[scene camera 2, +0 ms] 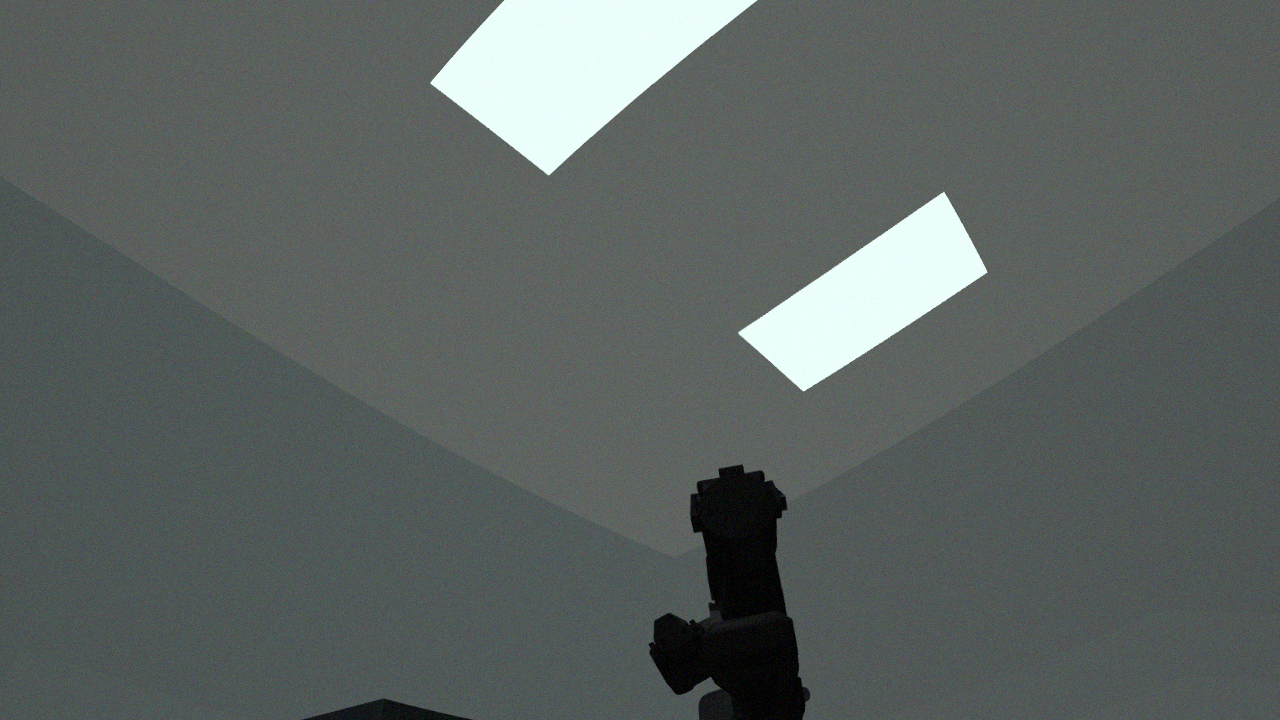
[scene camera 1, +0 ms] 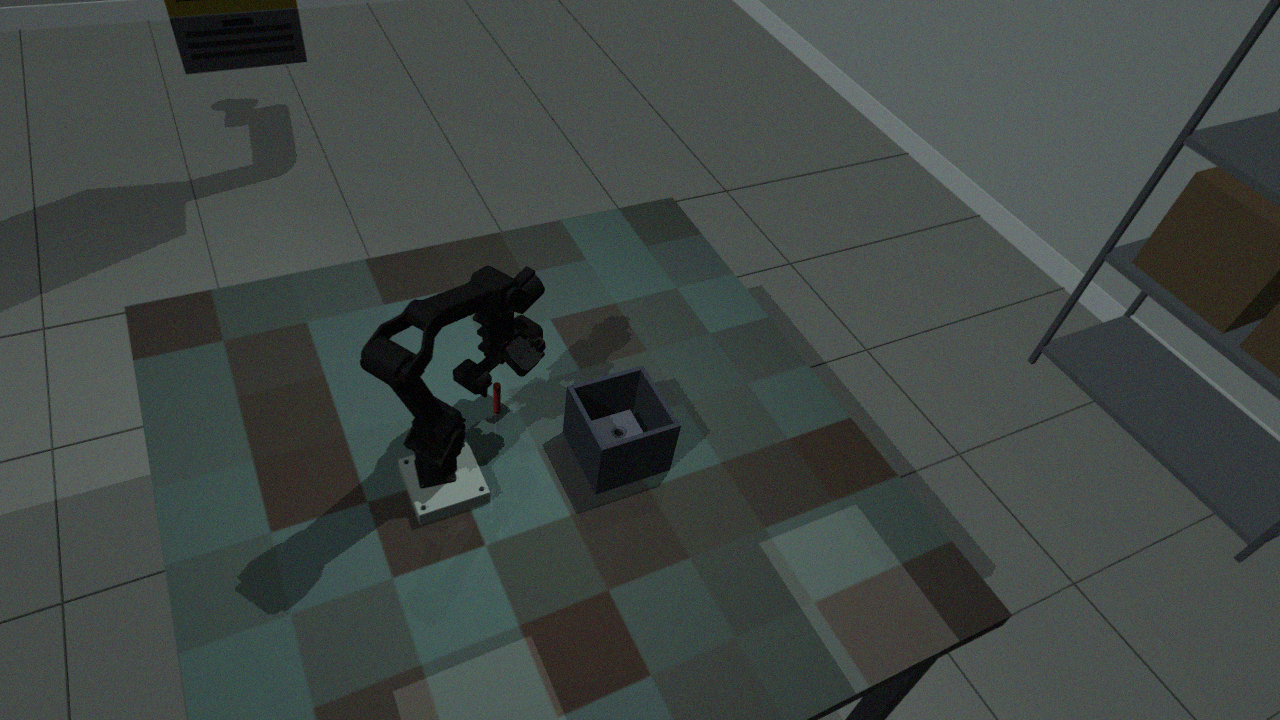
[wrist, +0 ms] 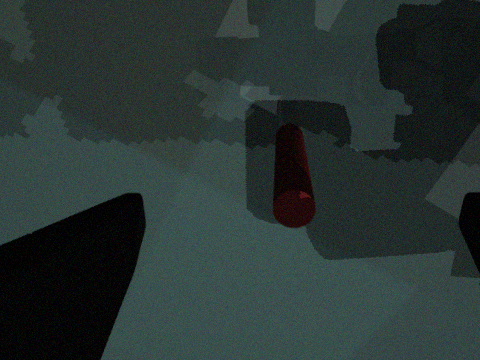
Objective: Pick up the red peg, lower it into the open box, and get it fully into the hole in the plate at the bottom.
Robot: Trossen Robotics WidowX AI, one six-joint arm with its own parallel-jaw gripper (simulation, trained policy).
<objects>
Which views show the pale plate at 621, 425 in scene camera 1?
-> Scene camera 1 only.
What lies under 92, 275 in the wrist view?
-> The gripper.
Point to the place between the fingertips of the gripper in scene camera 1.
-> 500, 381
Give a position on a dark box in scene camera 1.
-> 606, 466
</objects>
